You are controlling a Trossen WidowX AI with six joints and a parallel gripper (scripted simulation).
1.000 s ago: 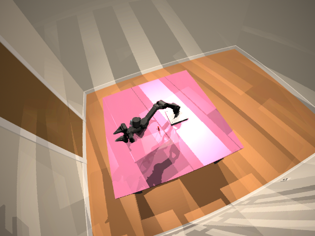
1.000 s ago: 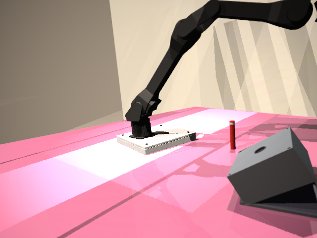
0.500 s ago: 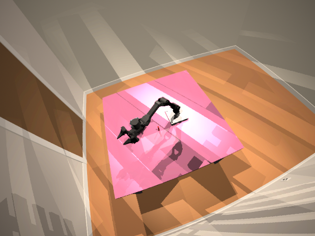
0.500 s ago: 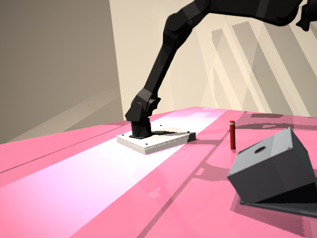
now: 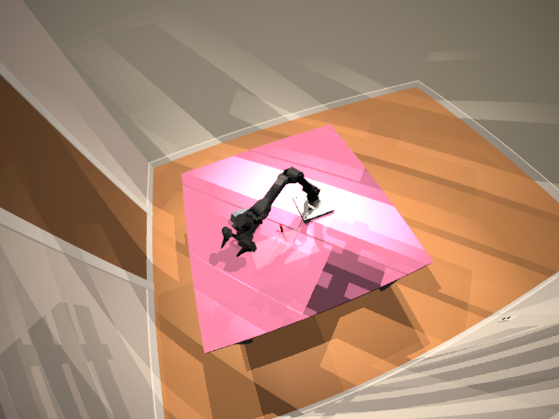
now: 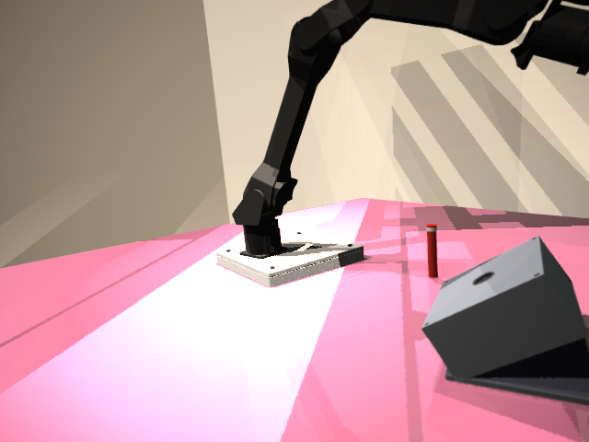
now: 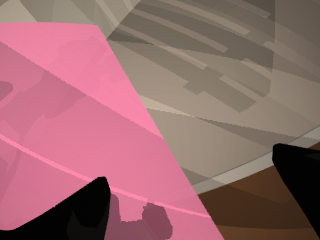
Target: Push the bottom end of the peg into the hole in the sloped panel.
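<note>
My gripper tip is 310 mm past the red peg, 180 mm above it and 70 mm to the left of it. The rest, counted from my gripper tip: grey sloped panel (250 mm to the right, 180 mm below, 150 mm behind).
</note>
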